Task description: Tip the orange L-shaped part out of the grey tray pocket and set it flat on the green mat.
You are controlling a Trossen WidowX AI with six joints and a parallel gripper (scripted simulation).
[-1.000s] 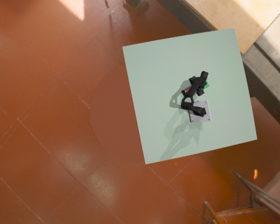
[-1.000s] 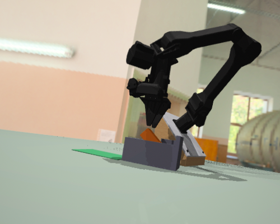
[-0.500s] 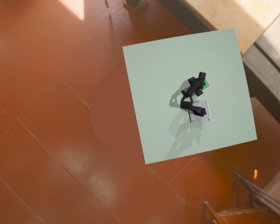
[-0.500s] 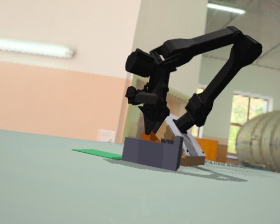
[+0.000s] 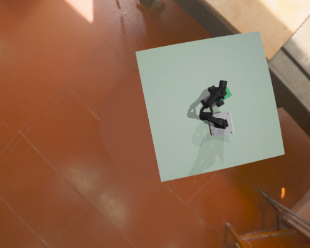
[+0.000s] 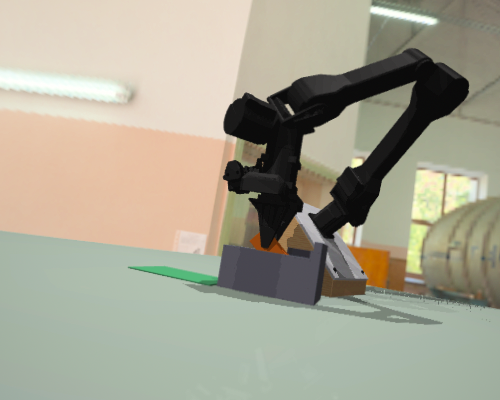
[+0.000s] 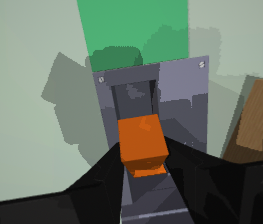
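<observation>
Right now my gripper tip is 30 mm to the right of the orange part, 30 mm above it and 20 mm past it. Also, from my gripper tip: green mat (140 mm to the right, 80 mm below, 20 mm ahead).
</observation>
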